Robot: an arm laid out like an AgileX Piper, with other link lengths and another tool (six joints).
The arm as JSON. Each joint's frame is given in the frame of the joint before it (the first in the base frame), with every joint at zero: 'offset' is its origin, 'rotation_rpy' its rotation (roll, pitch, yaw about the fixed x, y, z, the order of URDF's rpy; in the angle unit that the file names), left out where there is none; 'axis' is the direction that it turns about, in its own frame. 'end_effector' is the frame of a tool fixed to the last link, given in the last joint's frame.
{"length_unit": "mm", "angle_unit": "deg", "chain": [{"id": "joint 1", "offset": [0.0, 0.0, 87.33], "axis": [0.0, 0.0, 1.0]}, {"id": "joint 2", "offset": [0.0, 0.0, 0.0], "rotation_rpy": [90.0, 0.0, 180.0], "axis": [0.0, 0.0, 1.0]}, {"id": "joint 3", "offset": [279.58, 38.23, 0.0], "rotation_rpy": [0.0, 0.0, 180.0], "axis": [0.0, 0.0, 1.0]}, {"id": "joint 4", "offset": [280.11, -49.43, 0.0], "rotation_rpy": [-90.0, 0.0, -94.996], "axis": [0.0, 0.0, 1.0]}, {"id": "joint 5", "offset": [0.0, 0.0, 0.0], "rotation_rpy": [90.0, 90.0, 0.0], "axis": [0.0, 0.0, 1.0]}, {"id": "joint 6", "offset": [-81.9, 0.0, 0.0], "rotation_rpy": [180.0, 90.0, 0.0], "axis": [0.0, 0.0, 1.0]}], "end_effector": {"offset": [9.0, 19.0, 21.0], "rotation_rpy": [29.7, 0.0, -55.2]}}
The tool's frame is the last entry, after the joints.
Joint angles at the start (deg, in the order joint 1, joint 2, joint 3, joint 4, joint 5, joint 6):
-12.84, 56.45, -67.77, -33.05, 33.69, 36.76
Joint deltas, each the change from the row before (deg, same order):
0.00, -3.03, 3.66, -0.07, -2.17, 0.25
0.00, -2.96, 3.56, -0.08, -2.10, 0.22
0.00, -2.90, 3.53, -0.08, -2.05, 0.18
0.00, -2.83, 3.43, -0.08, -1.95, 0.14
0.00, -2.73, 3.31, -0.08, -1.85, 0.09
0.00, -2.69, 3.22, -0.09, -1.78, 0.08
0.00, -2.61, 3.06, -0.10, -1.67, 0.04
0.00, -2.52, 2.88, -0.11, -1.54, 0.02
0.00, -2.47, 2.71, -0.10, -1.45, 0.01
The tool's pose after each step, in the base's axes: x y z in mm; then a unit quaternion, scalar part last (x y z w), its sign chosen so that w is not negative. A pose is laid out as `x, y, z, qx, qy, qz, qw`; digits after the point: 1 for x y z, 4 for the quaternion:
207.6, -83.7, 396.2, -0.6004, 0.2610, -0.7248, 0.2145
198.1, -79.9, 388.1, -0.5963, 0.2505, -0.7298, 0.2214
189.1, -76.2, 379.3, -0.5926, 0.2402, -0.7342, 0.2280
180.6, -72.7, 370.1, -0.5892, 0.2303, -0.7382, 0.2342
172.6, -69.4, 360.7, -0.5861, 0.2206, -0.7418, 0.2400
165.0, -66.2, 351.2, -0.5830, 0.2111, -0.7452, 0.2454
157.9, -63.2, 341.8, -0.5799, 0.2018, -0.7485, 0.2504
151.2, -60.4, 332.8, -0.5768, 0.1928, -0.7518, 0.2548
144.8, -57.7, 324.2, -0.5733, 0.1839, -0.7553, 0.2589

